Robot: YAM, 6 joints.
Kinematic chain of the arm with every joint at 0, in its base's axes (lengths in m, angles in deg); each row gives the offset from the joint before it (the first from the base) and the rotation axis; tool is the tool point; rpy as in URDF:
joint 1: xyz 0 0 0.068 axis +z
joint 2: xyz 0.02 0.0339 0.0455 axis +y
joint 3: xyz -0.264 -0.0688 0 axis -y
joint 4: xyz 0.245 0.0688 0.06 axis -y
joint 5: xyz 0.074 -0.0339 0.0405 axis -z
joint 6: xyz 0.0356 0 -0.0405 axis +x
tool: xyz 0 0 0 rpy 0 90 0
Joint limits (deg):
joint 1: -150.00..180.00
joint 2: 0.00..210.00
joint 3: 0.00..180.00
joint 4: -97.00..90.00
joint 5: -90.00..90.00
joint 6: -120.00..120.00
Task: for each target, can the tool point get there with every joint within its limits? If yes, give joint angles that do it. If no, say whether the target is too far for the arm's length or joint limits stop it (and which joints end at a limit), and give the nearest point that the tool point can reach.
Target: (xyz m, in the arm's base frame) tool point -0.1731 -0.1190 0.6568
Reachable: yes | joints 37.38 69.15 154.21 68.97 -17.16 65.78
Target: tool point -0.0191 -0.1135 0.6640
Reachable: yes | joints 86.50 49.72 111.85 41.47 -19.97 34.92
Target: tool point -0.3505 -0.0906 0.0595
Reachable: no: joint limits stop it (at a limit: joint 1) | nearest point -0.3505 -0.0356 0.0595 | short by 0.055 m
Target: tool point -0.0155 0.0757 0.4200
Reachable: yes | joints 115.43 29.38 59.87 -29.96 31.29 17.31
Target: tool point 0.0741 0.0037 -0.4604
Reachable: no: joint limits stop it (at a limit: joint 2) | nearest point 0.1156 0.0058 -0.3551 | short by 0.113 m
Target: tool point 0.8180 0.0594 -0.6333
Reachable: no: too far | nearest point 0.4937 0.0359 -0.2835 | short by 0.478 m
